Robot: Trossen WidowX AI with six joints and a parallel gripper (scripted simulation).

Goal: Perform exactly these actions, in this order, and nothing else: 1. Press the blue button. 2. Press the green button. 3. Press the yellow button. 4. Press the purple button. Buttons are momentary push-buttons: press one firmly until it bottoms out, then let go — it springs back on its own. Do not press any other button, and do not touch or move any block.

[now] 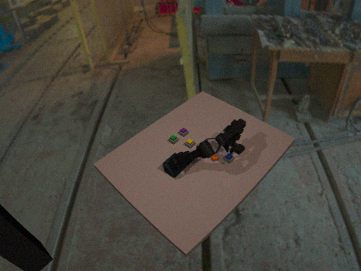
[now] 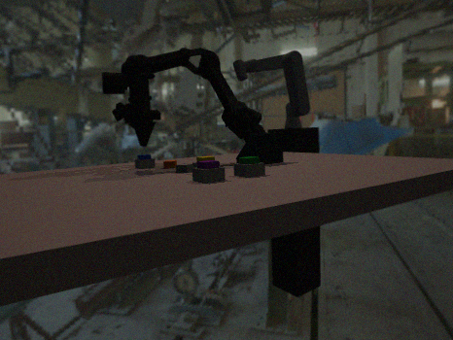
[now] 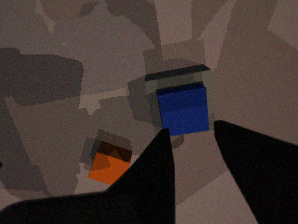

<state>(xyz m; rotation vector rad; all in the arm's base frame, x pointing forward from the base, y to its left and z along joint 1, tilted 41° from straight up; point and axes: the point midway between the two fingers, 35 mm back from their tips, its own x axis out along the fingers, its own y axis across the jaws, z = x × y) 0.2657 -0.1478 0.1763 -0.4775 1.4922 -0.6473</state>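
Now: the blue button 3 cm below my gripper tip. From my gripper tip the other things lie so: orange block 5 cm behind, 8 cm to the left, 6 cm below; then yellow button 4 cm behind, 29 cm to the left, 3 cm below; then grey block 2 cm behind, 22 cm to the left, 6 cm below.
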